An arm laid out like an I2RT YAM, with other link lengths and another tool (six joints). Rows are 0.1 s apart.
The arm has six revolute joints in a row. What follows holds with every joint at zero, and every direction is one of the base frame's. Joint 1 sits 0.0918 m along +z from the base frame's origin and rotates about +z. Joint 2 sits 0.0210 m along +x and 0.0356 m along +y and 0.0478 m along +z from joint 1 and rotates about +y. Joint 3 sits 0.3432 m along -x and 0.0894 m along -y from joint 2 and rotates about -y. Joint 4 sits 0.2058 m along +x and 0.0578 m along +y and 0.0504 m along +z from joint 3 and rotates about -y. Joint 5 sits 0.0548 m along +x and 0.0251 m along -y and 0.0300 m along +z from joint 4 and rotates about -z. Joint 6 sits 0.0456 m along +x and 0.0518 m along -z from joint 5 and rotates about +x. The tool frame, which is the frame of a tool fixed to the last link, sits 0.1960 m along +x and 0.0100 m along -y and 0.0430 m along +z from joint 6; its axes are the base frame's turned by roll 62.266, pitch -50.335 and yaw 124.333 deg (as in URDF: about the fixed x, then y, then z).
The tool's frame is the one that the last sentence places.
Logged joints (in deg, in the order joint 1, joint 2, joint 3, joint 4, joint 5, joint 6), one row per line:
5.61, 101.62, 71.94, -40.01, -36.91, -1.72
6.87, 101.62, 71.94, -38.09, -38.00, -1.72
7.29, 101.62, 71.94, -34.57, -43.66, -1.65
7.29, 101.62, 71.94, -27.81, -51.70, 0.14
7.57, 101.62, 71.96, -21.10, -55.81, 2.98
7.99, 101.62, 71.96, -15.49, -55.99, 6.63
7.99, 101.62, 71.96, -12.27, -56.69, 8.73
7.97, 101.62, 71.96, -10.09, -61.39, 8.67
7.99, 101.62, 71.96, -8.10, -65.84, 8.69
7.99, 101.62, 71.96, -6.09, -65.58, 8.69
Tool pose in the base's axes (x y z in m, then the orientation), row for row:
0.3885, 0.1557, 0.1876, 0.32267, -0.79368, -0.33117, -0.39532
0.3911, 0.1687, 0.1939, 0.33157, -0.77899, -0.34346, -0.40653
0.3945, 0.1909, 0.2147, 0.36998, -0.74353, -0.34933, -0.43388
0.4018, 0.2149, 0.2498, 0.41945, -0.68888, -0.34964, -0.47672
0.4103, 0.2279, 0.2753, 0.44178, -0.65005, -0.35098, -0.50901
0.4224, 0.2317, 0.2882, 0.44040, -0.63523, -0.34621, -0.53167
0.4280, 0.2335, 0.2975, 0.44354, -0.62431, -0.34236, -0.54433
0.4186, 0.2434, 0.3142, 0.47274, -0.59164, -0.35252, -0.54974
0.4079, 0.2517, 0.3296, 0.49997, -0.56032, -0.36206, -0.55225
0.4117, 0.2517, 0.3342, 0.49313, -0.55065, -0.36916, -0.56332
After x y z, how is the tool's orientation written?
As a quaternion, w x y z.
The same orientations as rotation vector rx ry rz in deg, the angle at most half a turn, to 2 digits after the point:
-119.37, -49.81, -59.45
-116.65, -51.43, -60.87
-109.30, -51.35, -63.78
-98.96, -50.22, -68.48
-92.43, -49.91, -72.38
-90.38, -49.26, -75.65
-88.70, -48.64, -77.34
-82.97, -49.44, -77.09
-77.64, -50.17, -76.52
-76.53, -51.31, -78.29

